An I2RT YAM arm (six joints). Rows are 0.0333 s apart.
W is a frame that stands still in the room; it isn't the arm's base.
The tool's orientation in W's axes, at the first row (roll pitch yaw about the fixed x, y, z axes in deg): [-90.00 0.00 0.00]
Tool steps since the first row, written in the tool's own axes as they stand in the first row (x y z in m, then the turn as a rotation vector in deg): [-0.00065 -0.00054 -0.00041 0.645 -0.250 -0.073]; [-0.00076 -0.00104 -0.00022 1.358 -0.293 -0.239]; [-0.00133 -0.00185 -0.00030 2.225 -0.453 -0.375]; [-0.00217 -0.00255 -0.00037 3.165 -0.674 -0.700]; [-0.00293 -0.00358 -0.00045 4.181 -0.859 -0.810]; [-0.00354 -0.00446 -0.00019 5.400 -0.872 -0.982]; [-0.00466 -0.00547 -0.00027 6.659 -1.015 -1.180]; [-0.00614 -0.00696 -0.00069 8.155 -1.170 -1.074]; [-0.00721 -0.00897 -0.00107 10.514 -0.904 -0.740]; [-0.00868 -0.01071 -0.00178 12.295 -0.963 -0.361]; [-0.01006 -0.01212 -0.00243 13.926 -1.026 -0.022]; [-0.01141 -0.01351 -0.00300 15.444 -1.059 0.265]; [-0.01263 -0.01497 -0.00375 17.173 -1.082 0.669]
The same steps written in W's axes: [-0.00065 -0.00041 0.00054 0.645 -0.073 0.250]; [-0.00076 -0.00022 0.00104 1.358 -0.239 0.293]; [-0.00133 -0.00030 0.00185 2.225 -0.375 0.453]; [-0.00217 -0.00037 0.00255 3.165 -0.700 0.674]; [-0.00293 -0.00045 0.00358 4.181 -0.810 0.859]; [-0.00354 -0.00019 0.00446 5.400 -0.982 0.872]; [-0.00466 -0.00027 0.00547 6.659 -1.180 1.015]; [-0.00614 -0.00069 0.00696 8.155 -1.074 1.170]; [-0.00721 -0.00107 0.00897 10.514 -0.740 0.904]; [-0.00868 -0.00178 0.01071 12.295 -0.361 0.963]; [-0.01006 -0.00243 0.01212 13.926 -0.022 1.026]; [-0.01141 -0.00300 0.01351 15.444 0.265 1.059]; [-0.01263 -0.00375 0.01497 17.173 0.669 1.082]
